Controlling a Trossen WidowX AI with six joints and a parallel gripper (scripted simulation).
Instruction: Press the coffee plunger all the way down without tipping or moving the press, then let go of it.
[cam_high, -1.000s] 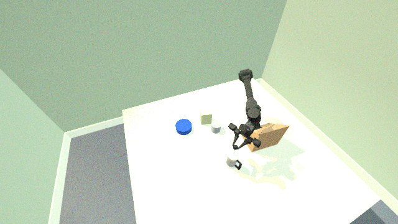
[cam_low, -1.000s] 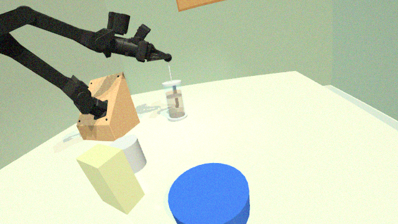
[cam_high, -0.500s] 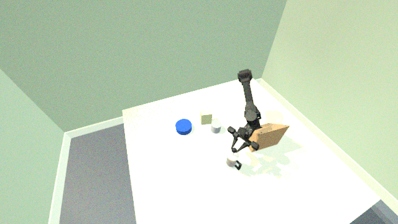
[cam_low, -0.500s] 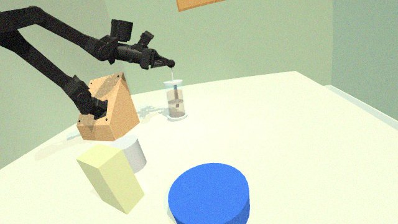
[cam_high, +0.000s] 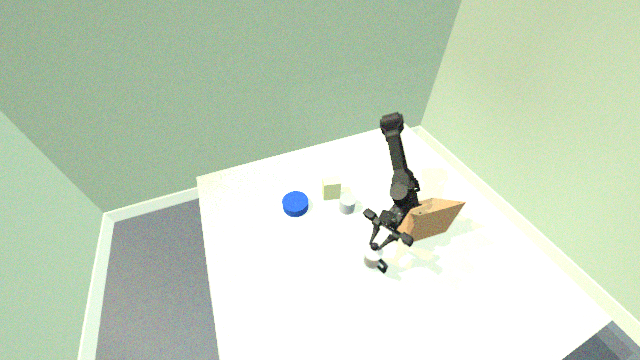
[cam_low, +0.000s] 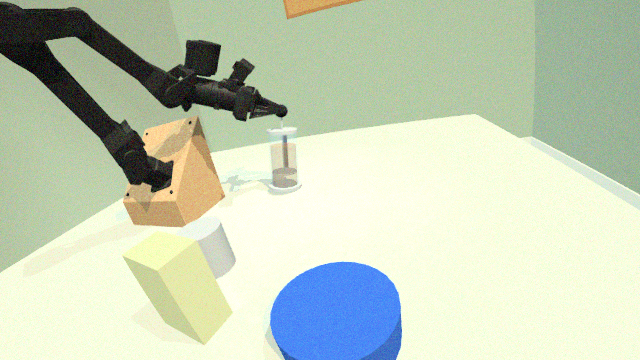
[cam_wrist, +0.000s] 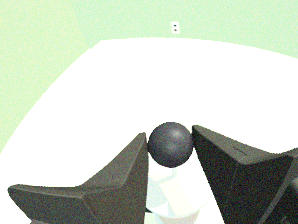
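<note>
Right now the coffee press is 9 cm below my gripper tip and 2 cm behind it. The rest, counted from my gripper tip: pale yellow block 39 cm to the right, 13 cm below, 5 cm behind; then blue disc 40 cm to the right, 16 cm below, 13 cm ahead.
</note>
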